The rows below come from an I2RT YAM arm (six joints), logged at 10 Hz.
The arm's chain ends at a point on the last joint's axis. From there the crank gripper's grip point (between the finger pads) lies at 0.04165 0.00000 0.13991 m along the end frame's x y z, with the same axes.
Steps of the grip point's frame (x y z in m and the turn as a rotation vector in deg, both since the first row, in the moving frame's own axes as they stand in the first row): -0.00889 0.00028 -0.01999 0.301 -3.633 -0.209; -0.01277 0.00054 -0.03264 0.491 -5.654 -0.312; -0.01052 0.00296 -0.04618 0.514 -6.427 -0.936; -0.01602 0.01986 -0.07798 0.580 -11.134 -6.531; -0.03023 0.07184 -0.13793 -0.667 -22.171 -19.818
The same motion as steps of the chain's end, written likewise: 0.00006 0.00116 -0.02235 0.301 -3.633 -0.209; 0.00122 0.00194 -0.03606 0.491 -5.654 -0.312; 0.00542 0.00478 -0.04995 0.514 -6.427 -0.936; 0.01207 0.02447 -0.08334 0.580 -11.134 -6.531; 0.02672 0.07480 -0.14316 -0.667 -22.171 -19.818
